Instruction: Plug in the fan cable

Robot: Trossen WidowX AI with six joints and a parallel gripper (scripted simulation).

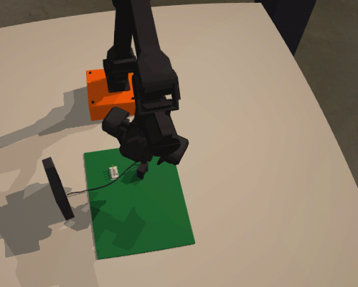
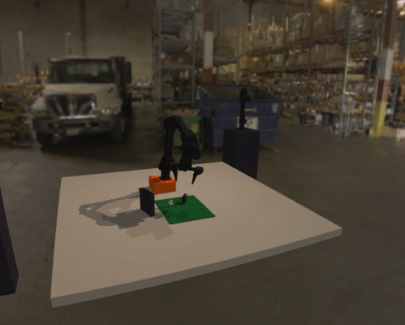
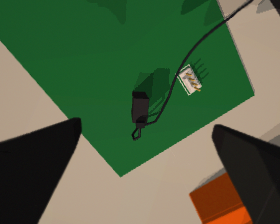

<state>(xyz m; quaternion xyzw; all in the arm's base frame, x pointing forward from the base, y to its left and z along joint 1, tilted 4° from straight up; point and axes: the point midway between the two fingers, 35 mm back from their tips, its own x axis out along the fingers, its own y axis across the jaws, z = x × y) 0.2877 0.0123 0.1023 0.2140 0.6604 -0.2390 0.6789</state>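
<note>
The black plug is 11 cm below my gripper tip, 2 cm behind it and 1 cm to the left of it. Also, from my gripper tip: black fan (20 cm to the right, 7 cm below, 2 cm ahead); green board (14 cm below, 5 cm ahead, 2 cm to the right); white four-pin fan header (13 cm below, 7 cm to the right, 3 cm behind).
</note>
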